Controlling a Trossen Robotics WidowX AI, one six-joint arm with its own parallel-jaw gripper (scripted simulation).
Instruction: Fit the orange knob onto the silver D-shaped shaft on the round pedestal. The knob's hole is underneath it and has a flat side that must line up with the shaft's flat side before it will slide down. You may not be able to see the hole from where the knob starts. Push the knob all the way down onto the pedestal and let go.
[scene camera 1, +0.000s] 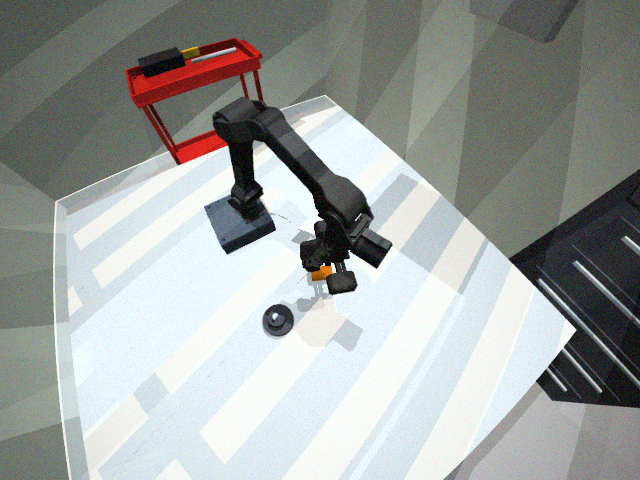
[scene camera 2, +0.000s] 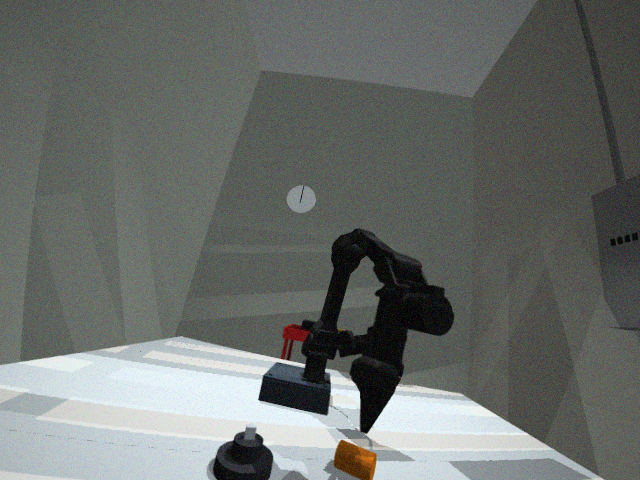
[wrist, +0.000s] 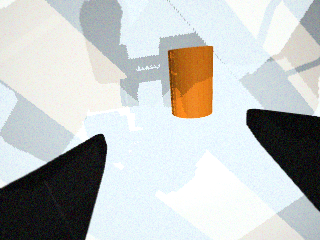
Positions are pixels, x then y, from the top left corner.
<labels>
gripper: scene camera 1 330, 270; scene camera 2 369, 423; wrist 175, 128
</labels>
